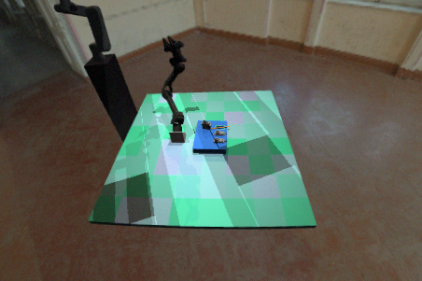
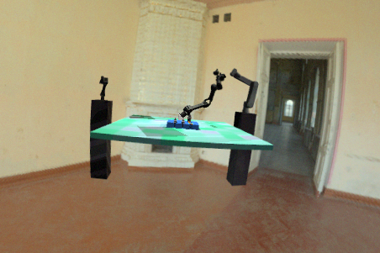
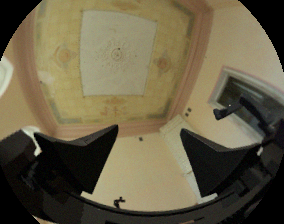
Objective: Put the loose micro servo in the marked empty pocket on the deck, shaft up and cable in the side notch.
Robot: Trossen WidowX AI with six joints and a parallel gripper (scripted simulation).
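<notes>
My gripper tip is 63 cm above the blue deck, 42 cm to the left of it and 23 cm short of it.
</notes>
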